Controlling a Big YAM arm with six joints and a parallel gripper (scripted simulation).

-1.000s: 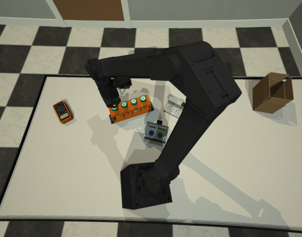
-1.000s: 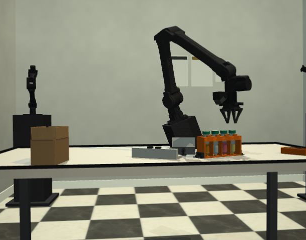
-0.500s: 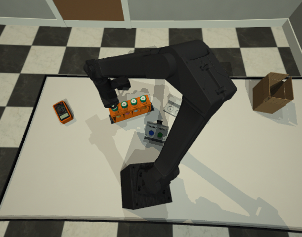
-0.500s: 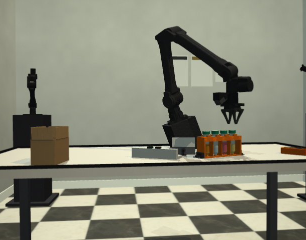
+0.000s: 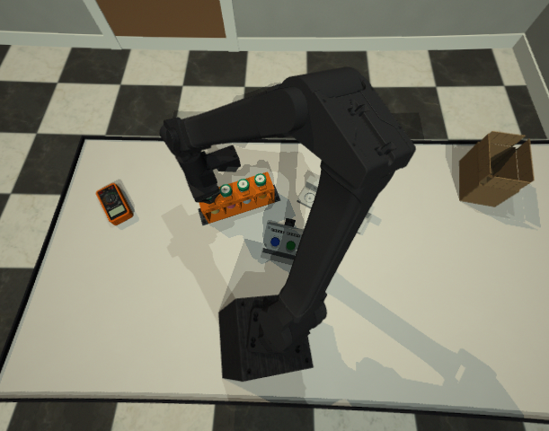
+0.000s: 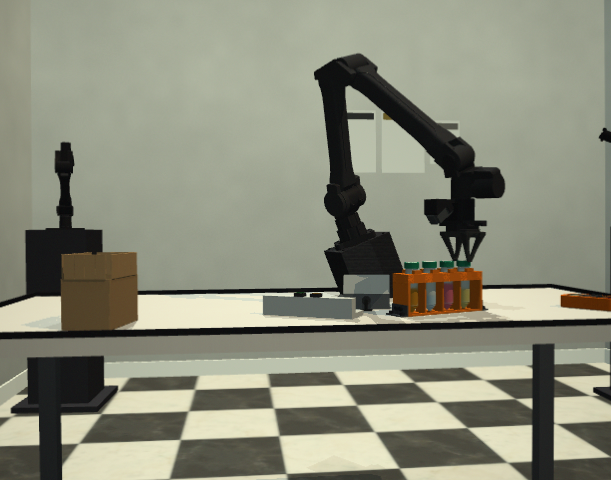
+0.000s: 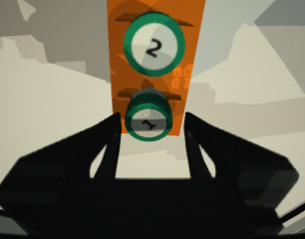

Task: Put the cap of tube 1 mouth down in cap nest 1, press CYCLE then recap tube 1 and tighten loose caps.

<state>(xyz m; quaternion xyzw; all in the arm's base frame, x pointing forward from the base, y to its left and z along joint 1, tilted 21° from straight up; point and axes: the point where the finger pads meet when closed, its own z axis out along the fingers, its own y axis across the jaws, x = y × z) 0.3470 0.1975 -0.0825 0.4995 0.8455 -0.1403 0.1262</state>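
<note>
Right now my hand is 10 mm above the cap. Also, from my hand: key housing (220 mm to the right, 90 mm behind, 70 mm below); then green key (240 mm to the right, 110 mm behind, 60 mm below); then blue key (200 mm to the right, 110 mm behind, 60 mm below).
</note>
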